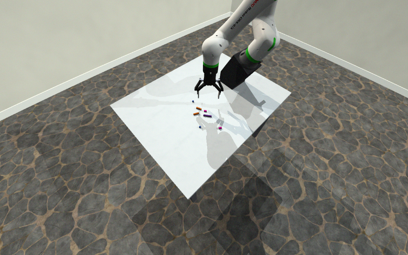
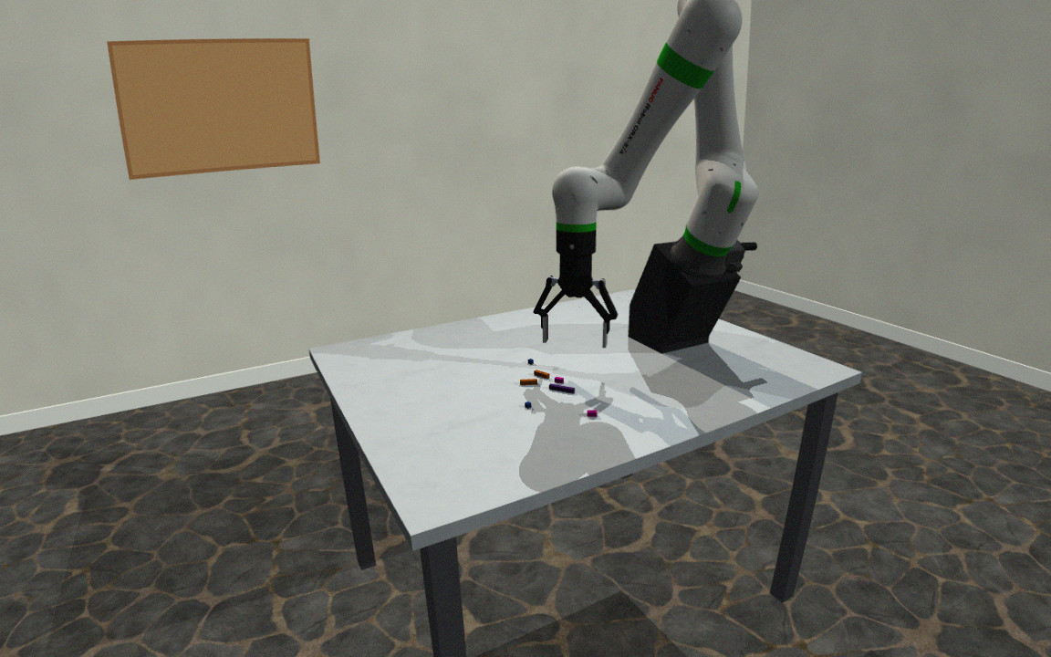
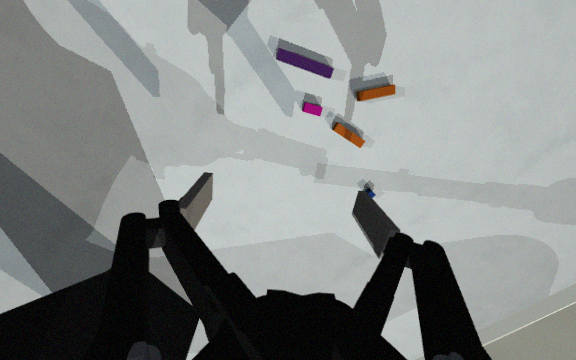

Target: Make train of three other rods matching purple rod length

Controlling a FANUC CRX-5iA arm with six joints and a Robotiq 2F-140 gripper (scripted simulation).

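My hand is 9 cm to the right of the purple rod, 8 cm short of it and 7 cm above it.
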